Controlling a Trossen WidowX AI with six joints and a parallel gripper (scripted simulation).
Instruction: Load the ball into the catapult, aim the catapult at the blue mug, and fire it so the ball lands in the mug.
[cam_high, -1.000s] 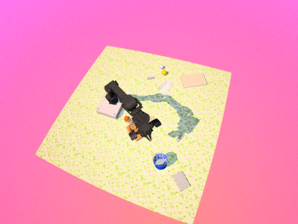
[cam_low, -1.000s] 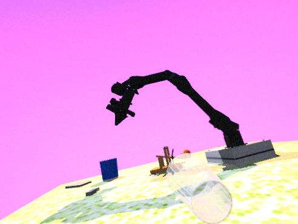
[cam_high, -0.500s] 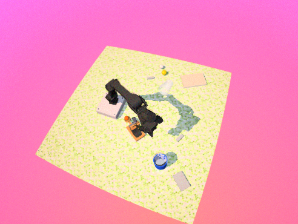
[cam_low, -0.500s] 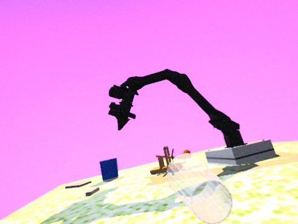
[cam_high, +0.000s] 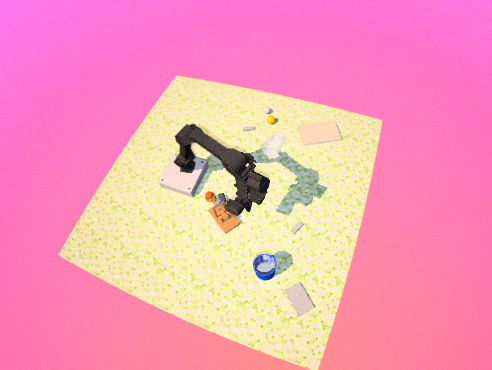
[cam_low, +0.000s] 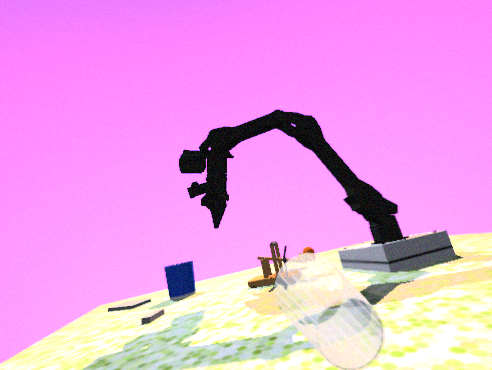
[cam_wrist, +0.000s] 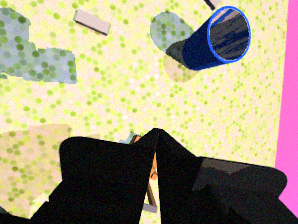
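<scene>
The orange ball lies 22 cm behind my gripper tip, 12 cm below it and 9 cm to the left of it. The rest, counted from my gripper tip: grey slab: 26 cm to the right, 26 cm ahead, 17 cm below; blue mug: 17 cm to the right, 15 cm below, 10 cm ahead; orange catapult: 16 cm behind, 13 cm below, 7 cm to the left.
</scene>
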